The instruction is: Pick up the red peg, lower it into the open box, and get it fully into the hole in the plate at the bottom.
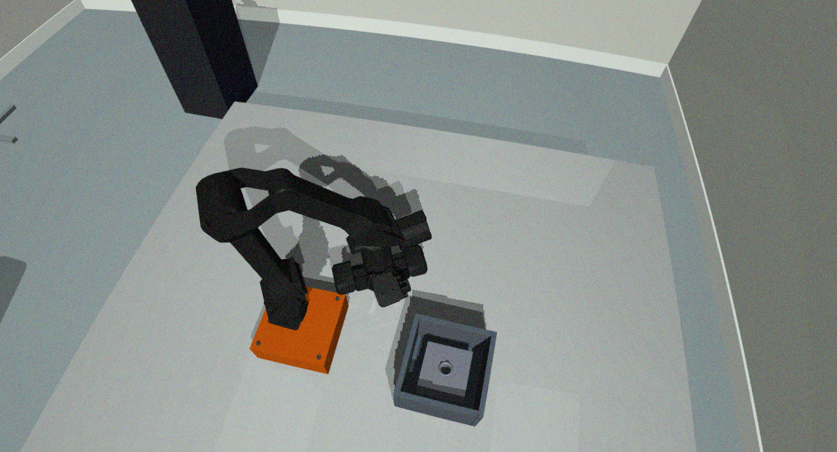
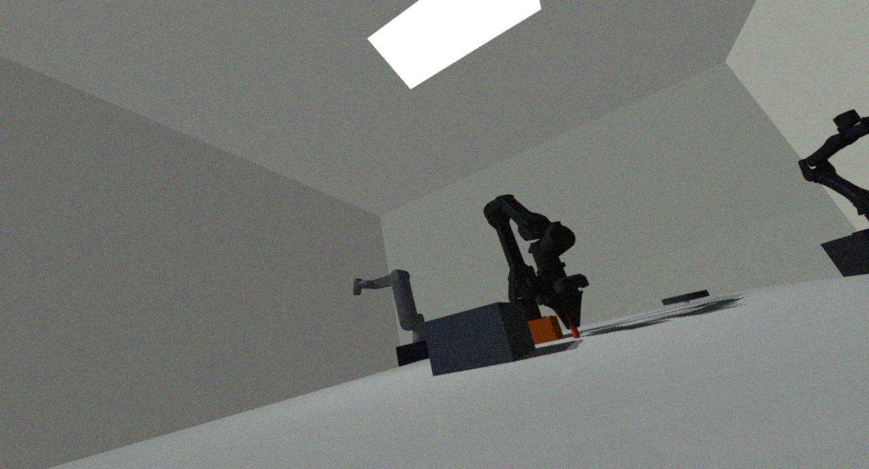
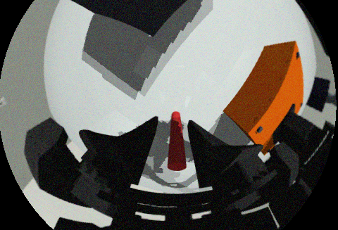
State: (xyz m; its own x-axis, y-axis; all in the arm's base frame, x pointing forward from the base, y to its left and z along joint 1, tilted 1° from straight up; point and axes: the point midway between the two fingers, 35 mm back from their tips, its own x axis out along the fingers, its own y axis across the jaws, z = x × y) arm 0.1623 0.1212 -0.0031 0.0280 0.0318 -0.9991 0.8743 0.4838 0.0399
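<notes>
Right now my gripper tip is 17 cm short of the grey box, 15 cm to the left of it and 1 cm below it. Also, from my gripper tip: red peg 2 cm above.
</notes>
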